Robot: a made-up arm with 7 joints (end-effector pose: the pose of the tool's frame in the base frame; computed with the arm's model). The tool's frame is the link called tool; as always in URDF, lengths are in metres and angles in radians.
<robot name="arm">
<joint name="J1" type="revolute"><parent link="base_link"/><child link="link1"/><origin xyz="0.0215 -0.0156 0.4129"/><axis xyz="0 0 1"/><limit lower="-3.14" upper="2.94" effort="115" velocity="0.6"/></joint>
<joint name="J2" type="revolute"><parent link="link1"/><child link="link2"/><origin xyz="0.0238 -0.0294 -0.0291" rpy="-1.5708 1.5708 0"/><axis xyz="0 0 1"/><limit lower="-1.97" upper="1.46" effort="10" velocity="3.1"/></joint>
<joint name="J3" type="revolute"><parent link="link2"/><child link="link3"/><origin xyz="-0.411 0.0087 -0.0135" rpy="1.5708 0 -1.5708"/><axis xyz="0 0 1"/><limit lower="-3.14" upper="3.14" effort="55" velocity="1.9"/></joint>
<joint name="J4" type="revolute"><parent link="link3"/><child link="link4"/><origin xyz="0.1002 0.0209 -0.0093" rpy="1.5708 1.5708 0"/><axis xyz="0 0 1"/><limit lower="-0.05" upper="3.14" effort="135" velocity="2.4"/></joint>
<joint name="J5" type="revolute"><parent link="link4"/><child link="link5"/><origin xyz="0.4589 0.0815 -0.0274" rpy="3.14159 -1.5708 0"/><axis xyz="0 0 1"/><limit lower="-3.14" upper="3.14" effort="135" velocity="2.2"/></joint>
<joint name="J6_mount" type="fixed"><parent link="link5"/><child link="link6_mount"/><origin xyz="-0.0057 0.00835 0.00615"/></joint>
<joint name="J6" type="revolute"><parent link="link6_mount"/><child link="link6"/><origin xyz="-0.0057 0.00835 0.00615" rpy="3.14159 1.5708 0"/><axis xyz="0 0 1"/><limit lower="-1.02" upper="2.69" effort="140" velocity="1.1"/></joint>
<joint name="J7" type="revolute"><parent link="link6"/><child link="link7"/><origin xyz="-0.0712 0.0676 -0.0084" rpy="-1.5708 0 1.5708"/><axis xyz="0 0 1"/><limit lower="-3.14" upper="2.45" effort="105" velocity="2.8"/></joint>
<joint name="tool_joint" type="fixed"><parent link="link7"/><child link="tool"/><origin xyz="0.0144 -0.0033 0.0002" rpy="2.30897 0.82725 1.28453"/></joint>
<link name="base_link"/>
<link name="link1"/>
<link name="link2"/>
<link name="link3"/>
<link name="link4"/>
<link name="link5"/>
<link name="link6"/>
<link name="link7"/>
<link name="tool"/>
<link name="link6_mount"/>
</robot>
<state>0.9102 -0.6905 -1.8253 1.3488 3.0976 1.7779 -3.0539</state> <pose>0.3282 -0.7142 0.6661 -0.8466 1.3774 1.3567</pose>
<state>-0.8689 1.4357 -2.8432 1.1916 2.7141 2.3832 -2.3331</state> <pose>0.0204 -0.4721 0.9839 -1.6396 -1.5890 -0.7977</pose>
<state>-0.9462 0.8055 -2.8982 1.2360 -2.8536 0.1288 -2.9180</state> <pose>-0.2989 0.0051 1.0160 1.0787 0.4634 -0.1251</pose>
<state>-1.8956 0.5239 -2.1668 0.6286 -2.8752 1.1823 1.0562</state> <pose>-0.4021 0.3470 0.5411 -2.0840 2.2338 0.1549</pose>
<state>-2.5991 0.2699 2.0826 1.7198 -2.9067 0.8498 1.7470</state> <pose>0.4288 -0.3482 1.0555 0.4600 2.0450 1.3246</pose>
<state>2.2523 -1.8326 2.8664 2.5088 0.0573 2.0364 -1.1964</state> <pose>0.4146 -0.5030 -0.2384 -0.7987 0.9819 -0.6223</pose>
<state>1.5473 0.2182 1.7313 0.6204 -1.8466 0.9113 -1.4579</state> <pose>-0.4187 -0.0816 0.3886 -1.1601 0.8618 -0.9081</pose>
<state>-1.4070 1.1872 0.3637 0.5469 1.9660 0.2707 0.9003</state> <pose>0.1685 -0.1240 -0.0054 0.1432 -1.4880 -0.0006</pose>
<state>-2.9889 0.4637 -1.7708 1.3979 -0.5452 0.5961 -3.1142</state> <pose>-0.1863 0.6627 0.7636 -0.1050 1.2727 -1.8964</pose>
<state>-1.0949 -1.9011 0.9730 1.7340 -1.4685 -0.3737 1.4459</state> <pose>0.2028 0.7524 0.4027 0.2784 -2.7283 0.0351</pose>
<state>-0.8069 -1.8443 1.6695 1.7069 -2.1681 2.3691 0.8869</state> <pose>-0.0051 0.7486 0.2037 -0.9759 1.1828 0.6911</pose>
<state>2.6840 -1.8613 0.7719 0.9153 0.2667 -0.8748 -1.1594</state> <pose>0.1409 -0.5033 0.6650 2.7401 0.8131 -1.2445</pose>
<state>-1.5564 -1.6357 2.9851 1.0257 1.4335 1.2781 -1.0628</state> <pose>-0.0386 0.1053 -0.2719 -1.6385 0.3420 -0.0290</pose>
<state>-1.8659 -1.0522 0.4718 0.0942 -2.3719 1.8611 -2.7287</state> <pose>0.0209 -0.2545 0.5741 -0.2508 1.8159 0.7818</pose>
